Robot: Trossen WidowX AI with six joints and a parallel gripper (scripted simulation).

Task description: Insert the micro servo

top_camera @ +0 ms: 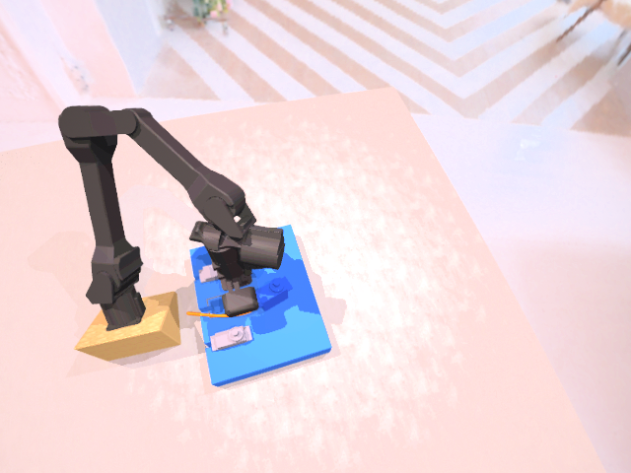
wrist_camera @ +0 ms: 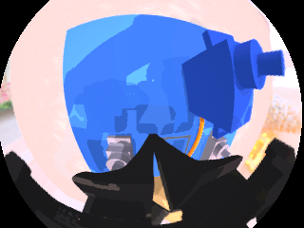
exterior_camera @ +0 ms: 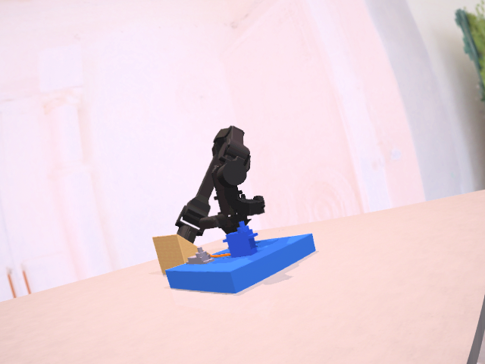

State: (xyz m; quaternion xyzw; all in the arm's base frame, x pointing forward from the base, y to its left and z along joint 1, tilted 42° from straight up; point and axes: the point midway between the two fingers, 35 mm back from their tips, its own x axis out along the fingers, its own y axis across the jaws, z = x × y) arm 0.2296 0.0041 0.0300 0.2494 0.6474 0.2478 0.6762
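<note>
Now: the blue deck 70 mm ahead of my gripper tip, 30 mm to the right of it and 30 mm below it.
</note>
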